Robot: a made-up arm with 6 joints. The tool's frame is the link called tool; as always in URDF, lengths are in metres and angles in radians. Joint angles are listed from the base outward.
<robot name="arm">
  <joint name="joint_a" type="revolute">
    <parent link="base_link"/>
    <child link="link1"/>
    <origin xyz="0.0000 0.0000 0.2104"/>
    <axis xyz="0 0 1"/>
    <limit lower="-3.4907" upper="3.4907"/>
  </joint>
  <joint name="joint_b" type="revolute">
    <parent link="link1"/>
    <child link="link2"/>
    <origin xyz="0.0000 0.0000 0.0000" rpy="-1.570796 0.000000 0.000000"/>
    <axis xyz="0 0 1"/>
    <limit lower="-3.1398" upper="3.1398"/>
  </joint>
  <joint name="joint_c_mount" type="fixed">
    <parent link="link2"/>
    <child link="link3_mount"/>
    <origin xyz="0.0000 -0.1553 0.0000"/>
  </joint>
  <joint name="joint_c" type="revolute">
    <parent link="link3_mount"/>
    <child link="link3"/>
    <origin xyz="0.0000 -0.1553 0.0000" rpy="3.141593 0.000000 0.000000"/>
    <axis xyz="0 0 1"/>
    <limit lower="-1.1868" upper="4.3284"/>
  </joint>
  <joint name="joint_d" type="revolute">
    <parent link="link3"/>
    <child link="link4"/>
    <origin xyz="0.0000 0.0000 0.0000" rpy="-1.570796 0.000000 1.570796"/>
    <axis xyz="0 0 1"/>
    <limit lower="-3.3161" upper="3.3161"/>
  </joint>
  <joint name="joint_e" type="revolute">
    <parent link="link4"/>
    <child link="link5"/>
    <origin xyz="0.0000 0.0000 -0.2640" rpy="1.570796 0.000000 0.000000"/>
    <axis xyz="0 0 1"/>
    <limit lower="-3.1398" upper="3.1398"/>
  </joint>
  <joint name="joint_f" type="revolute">
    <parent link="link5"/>
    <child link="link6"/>
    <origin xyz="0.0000 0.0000 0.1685" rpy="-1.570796 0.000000 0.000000"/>
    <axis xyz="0 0 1"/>
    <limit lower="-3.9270" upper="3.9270"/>
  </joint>
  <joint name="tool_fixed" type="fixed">
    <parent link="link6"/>
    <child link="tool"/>
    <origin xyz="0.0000 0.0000 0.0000" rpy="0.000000 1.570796 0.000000"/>
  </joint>
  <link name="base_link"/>
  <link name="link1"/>
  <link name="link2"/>
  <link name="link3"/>
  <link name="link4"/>
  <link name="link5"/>
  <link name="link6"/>
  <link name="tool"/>
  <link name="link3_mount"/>
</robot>
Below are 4 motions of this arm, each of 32 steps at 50 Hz.
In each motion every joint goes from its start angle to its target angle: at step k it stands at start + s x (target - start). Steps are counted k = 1, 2, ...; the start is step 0. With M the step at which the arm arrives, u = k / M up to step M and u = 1 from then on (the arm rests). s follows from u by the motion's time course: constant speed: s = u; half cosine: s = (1 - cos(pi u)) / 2; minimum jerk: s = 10 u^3 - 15 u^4 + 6 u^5.
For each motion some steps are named. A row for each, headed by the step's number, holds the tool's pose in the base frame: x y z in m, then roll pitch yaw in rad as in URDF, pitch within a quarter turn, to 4 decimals.
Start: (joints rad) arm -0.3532 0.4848 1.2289 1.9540 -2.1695 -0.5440
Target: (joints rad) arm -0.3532 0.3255 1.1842 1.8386 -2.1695 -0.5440
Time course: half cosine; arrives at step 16
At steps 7, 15, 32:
7: 0.2066 -0.0168 0.7934 -0.2025 0.2099 -2.5722
15: 0.1559 -0.0098 0.8105 -0.1736 0.2865 -2.5153
32: 0.1551 -0.0096 0.8107 -0.1730 0.2877 -2.5143

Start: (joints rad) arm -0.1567 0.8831 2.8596 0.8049 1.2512 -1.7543
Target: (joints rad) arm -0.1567 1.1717 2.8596 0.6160 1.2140 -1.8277
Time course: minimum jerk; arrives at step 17
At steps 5, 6, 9, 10, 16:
5: 0.0257 -0.1259 0.6019 -1.6261 -0.0602 2.2580
6: 0.0366 -0.1295 0.6014 -1.5998 -0.0780 2.2723
9: 0.0776 -0.1427 0.5964 -1.5056 -0.1490 2.3236
10: 0.0915 -0.1471 0.5938 -1.4751 -0.1747 2.3402
16: 0.1350 -0.1605 0.5820 -1.3843 -0.2600 2.3899

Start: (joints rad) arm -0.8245 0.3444 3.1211 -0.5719 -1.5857 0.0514
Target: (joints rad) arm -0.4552 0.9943 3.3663 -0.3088 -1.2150 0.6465
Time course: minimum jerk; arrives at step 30
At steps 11, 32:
11: -0.1323 -0.0799 0.6729 -1.0434 -0.9534 0.2511
32: 0.0250 -0.1910 0.6002 -1.1318 -1.0838 0.1993

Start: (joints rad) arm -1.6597 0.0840 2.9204 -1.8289 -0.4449 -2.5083
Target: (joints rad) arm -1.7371 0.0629 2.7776 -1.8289 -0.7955 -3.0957
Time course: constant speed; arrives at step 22
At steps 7, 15, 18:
7: 0.0619 0.1637 0.7625 1.5219 -0.1601 0.9136
15: 0.0653 0.1534 0.7710 1.7789 -0.1446 0.7637
18: 0.0664 0.1494 0.7740 1.8757 -0.1366 0.7082

